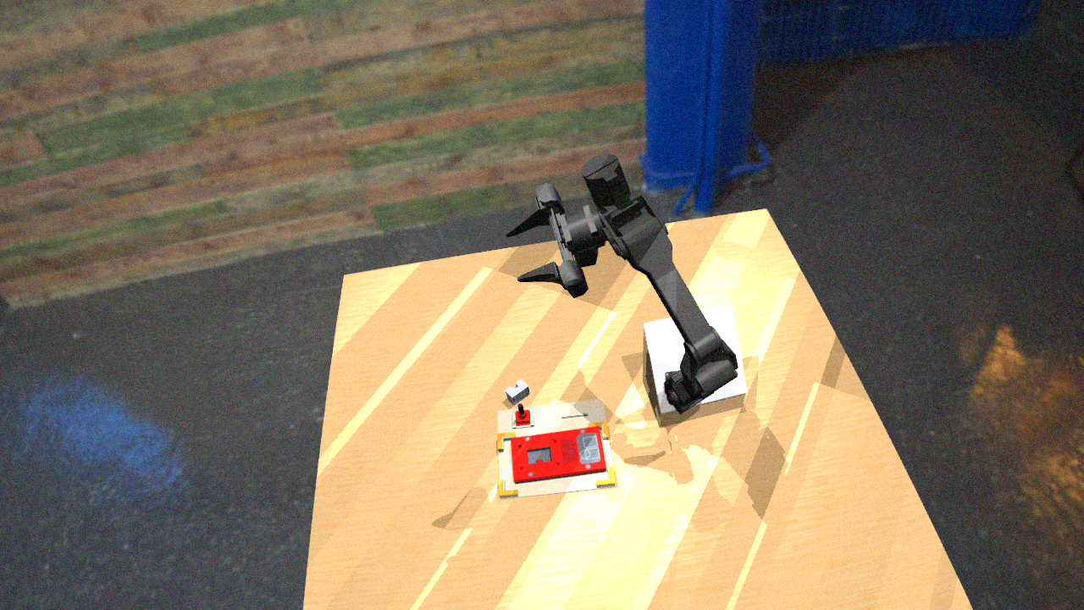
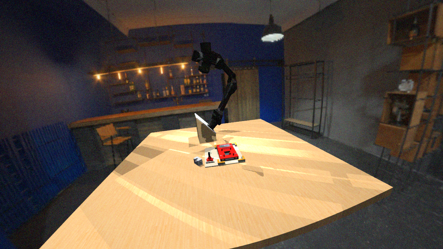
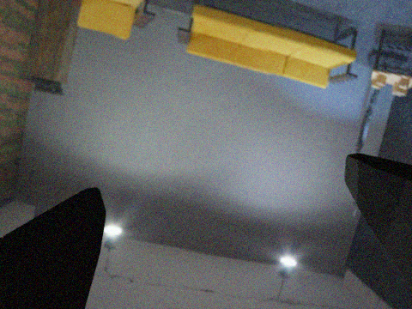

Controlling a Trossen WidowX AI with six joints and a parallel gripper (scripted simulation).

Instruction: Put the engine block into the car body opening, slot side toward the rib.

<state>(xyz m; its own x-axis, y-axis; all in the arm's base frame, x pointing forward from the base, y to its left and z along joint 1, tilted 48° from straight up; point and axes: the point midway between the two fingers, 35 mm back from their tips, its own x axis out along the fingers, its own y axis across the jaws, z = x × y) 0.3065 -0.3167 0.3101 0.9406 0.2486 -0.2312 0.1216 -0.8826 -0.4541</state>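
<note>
My gripper tip is 540 mm above the grey engine block, 130 mm to the left of it and 60 mm short of it.
</note>
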